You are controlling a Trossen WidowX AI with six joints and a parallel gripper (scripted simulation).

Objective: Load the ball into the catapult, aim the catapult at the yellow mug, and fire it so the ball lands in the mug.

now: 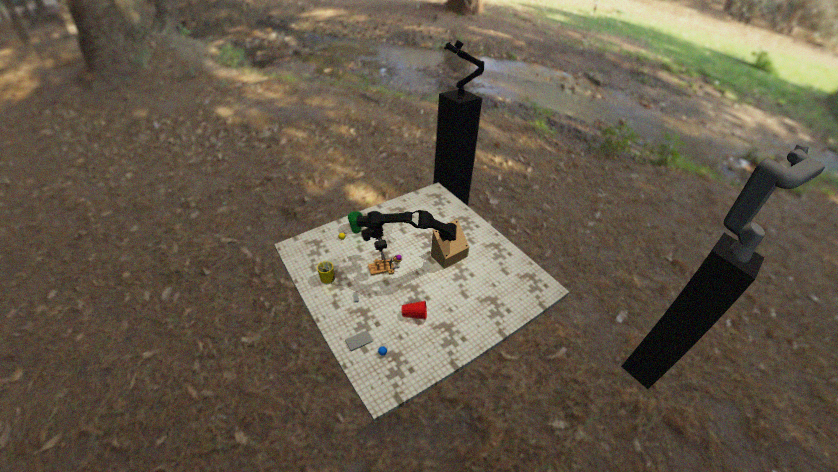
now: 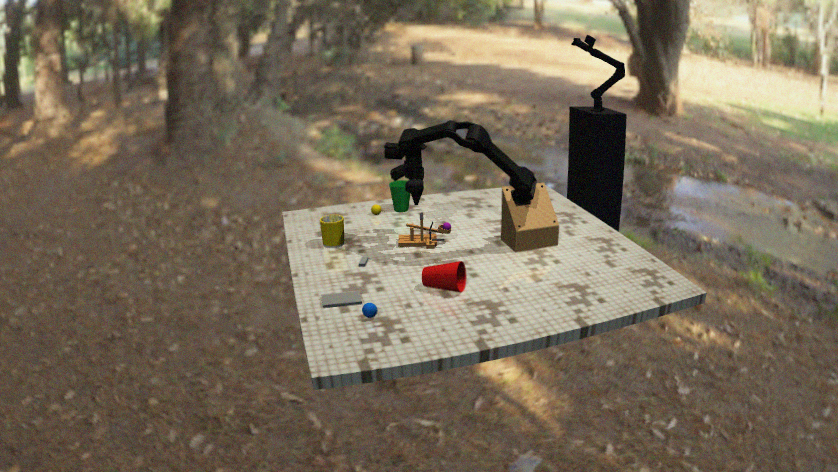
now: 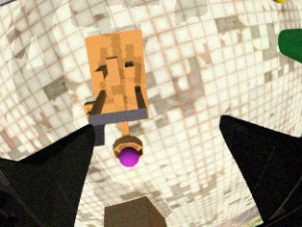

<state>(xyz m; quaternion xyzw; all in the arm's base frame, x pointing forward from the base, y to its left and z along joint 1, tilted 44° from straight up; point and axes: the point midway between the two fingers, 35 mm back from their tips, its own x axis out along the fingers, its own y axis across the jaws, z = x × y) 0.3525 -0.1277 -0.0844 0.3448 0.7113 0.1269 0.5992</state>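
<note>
Now: the purple ball 100 mm below my gripper tip, 90 mm behind it and 60 mm to the left of it. Also, from my gripper tip: orange catapult: 100 mm below, 60 mm to the left, 20 mm behind; then small grey block: 240 mm ahead, 150 mm below, 140 mm to the left; then yellow mug: 310 mm ahead, 130 mm below, 80 mm to the right.
</note>
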